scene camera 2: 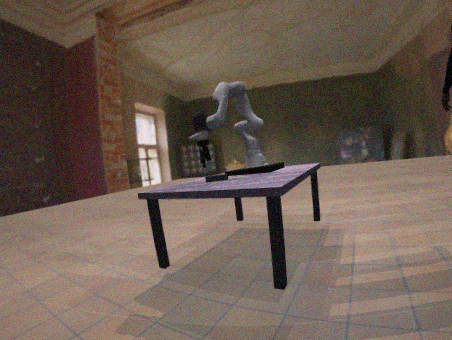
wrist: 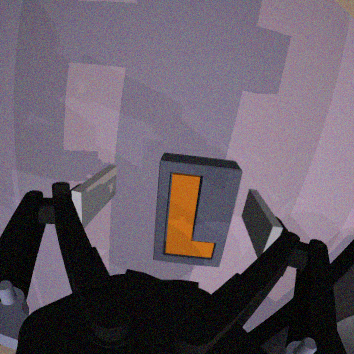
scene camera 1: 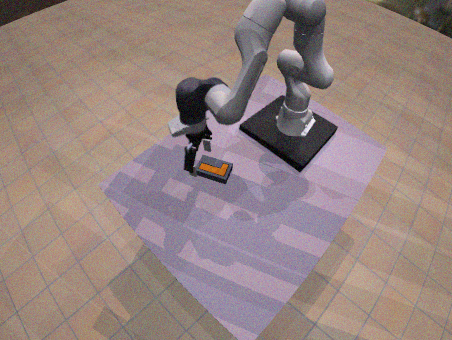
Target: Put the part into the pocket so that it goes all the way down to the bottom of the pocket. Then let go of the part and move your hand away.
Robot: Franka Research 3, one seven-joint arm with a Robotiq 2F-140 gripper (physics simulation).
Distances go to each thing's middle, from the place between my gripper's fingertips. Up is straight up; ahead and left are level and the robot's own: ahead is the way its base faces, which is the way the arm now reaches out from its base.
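Scene:
Orange L-shaped block point(wrist: 184, 187): 50 mm below my hand, 40 mm behind it and 40 mm to the left of it.

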